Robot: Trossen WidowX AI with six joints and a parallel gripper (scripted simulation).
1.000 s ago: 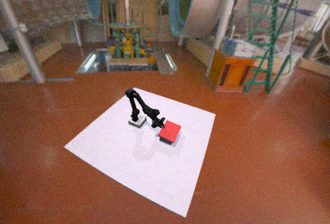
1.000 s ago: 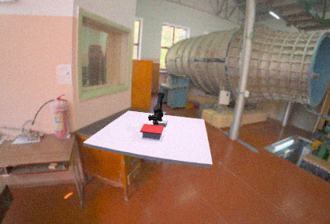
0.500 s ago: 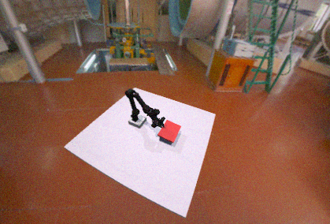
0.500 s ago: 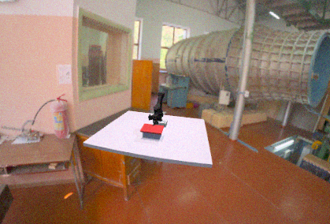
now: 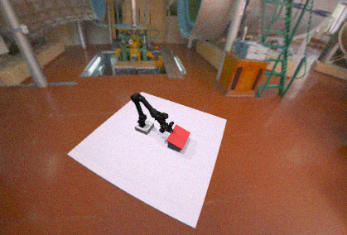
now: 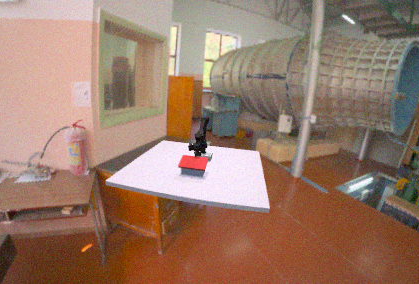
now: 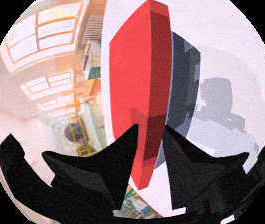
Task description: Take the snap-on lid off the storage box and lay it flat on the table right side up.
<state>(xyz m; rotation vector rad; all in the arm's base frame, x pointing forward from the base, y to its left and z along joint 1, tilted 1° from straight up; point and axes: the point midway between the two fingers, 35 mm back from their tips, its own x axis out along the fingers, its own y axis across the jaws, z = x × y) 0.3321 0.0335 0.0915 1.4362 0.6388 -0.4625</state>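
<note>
Now: the red lid 8 cm ahead of my gripper tip, 2 cm below it and 1 cm to the left of it. Round my gripper tip: storage box (8 cm below, 7 cm ahead, 1 cm to the left).
</note>
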